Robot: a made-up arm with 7 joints. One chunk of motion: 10 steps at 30 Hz.
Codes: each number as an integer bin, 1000 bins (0 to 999) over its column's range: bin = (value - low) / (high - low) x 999, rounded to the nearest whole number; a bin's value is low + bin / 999 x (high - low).
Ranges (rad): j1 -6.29..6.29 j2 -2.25..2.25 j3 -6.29..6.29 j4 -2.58..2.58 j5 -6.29..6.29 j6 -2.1..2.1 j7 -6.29..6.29
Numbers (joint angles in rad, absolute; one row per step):
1: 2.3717 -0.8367 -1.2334 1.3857 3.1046 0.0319 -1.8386
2: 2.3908 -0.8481 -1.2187 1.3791 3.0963 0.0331 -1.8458
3: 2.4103 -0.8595 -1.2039 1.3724 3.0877 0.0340 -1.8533
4: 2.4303 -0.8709 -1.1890 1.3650 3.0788 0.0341 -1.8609
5: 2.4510 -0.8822 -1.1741 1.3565 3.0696 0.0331 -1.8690
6: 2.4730 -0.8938 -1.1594 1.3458 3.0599 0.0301 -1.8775
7: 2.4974 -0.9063 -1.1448 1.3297 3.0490 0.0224 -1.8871
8: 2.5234 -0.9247 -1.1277 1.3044 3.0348 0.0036 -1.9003
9: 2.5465 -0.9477 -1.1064 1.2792 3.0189 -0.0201 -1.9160
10: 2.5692 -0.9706 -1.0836 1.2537 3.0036 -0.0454 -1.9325
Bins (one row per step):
1: 688 314 402 768 746 507 353
2: 689 311 403 767 745 507 353
3: 691 309 404 765 745 508 352
4: 692 306 405 764 744 508 352
5: 694 304 406 762 743 507 351
6: 696 301 407 760 742 507 350
7: 698 298 409 757 742 505 350
8: 700 294 410 752 740 500 349
9: 702 289 412 747 739 495 347
10: 704 284 413 742 738 489 346

